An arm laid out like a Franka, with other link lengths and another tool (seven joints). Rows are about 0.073 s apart.
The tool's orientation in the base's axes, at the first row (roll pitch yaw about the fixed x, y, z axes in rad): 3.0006, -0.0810, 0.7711
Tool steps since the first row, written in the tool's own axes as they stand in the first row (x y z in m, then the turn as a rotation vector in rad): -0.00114, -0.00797, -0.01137, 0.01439, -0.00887, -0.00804; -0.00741, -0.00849, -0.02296, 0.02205, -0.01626, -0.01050; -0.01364, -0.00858, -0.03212, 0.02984, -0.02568, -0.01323; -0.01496, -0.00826, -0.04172, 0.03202, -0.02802, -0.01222; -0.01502, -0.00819, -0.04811, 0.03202, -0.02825, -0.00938; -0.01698, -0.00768, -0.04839, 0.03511, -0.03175, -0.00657; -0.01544, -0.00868, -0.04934, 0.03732, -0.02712, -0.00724
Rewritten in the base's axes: -0.00802, 0.00544, 0.01001, 0.00299, 0.01673, 0.00786; -0.01465, 0.00198, 0.02087, 0.00304, 0.02746, 0.00987; -0.02059, -0.00187, 0.02939, 0.00176, 0.03976, 0.01187; -0.02281, -0.00259, 0.03880, 0.00188, 0.04291, 0.01073; -0.02380, -0.00239, 0.04511, 0.00217, 0.04295, 0.00789; -0.02489, -0.00411, 0.04530, 0.00243, 0.04748, 0.00488; -0.02462, -0.00228, 0.04623, 0.00706, 0.04572, 0.00637
